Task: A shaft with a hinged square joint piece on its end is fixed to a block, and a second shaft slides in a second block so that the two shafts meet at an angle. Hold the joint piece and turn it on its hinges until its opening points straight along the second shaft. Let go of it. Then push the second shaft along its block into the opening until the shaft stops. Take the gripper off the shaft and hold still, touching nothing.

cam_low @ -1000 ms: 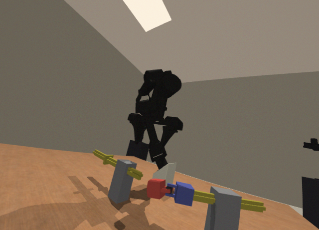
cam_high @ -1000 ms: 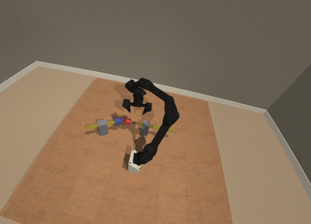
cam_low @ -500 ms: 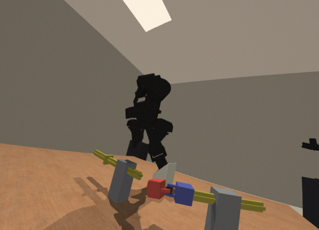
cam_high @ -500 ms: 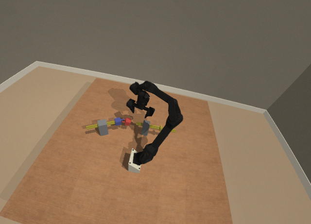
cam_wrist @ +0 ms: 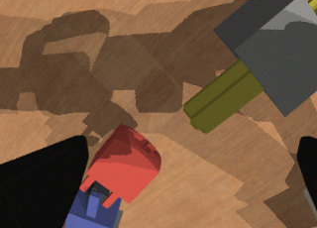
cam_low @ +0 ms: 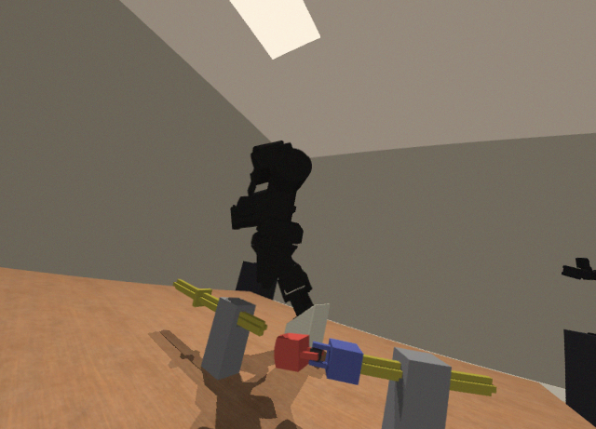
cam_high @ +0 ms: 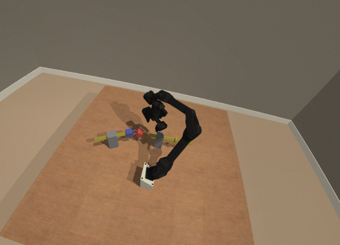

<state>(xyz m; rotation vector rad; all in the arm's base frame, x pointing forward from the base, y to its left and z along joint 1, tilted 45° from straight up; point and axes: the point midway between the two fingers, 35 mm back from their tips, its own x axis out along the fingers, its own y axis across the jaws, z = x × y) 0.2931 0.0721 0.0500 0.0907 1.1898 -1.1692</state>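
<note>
The red joint piece is 8 cm to the left of my gripper tip and 8 cm below it.
</note>
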